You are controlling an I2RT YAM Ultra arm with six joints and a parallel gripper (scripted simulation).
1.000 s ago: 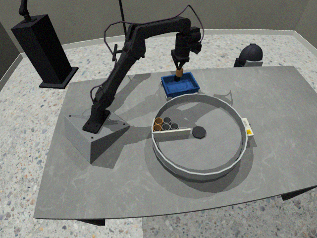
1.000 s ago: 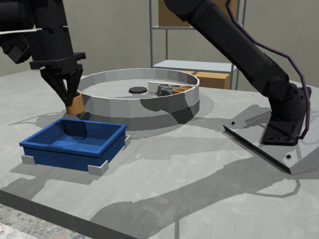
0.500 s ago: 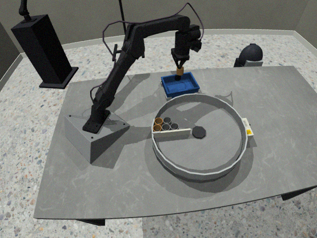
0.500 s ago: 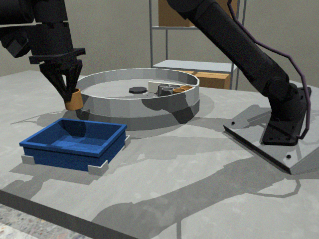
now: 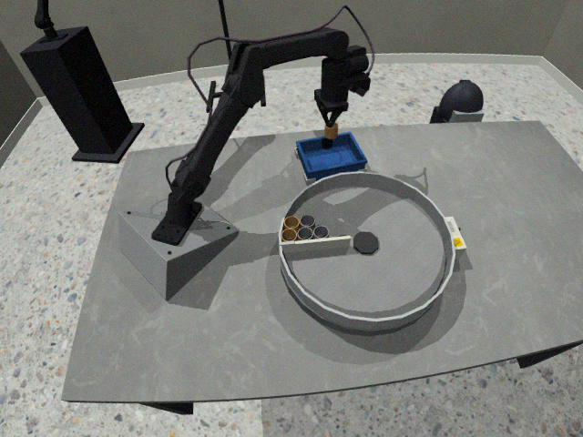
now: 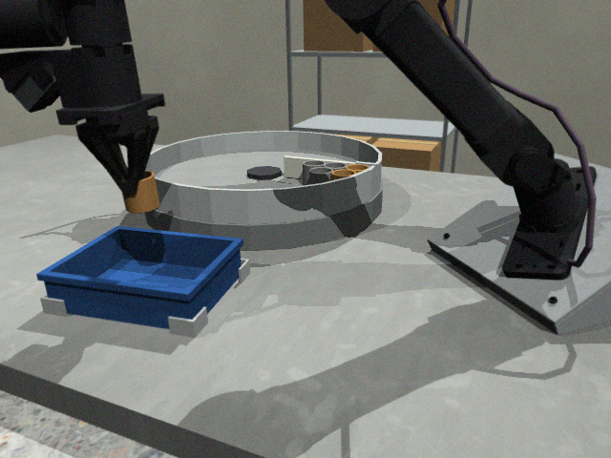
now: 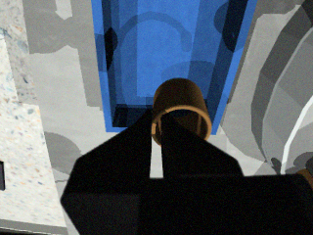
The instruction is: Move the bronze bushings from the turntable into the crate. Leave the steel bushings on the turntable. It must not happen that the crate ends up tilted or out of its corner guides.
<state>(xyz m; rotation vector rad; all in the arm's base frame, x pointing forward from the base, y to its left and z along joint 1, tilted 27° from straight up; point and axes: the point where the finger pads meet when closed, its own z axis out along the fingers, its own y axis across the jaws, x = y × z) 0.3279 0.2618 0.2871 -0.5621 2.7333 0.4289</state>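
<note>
Now: the blue crate 120 mm below my hand, 10 mm to the right of it and 10 mm ahead of it. Round my hand: turntable (340 mm to the right, 130 mm ahead, 90 mm below).
</note>
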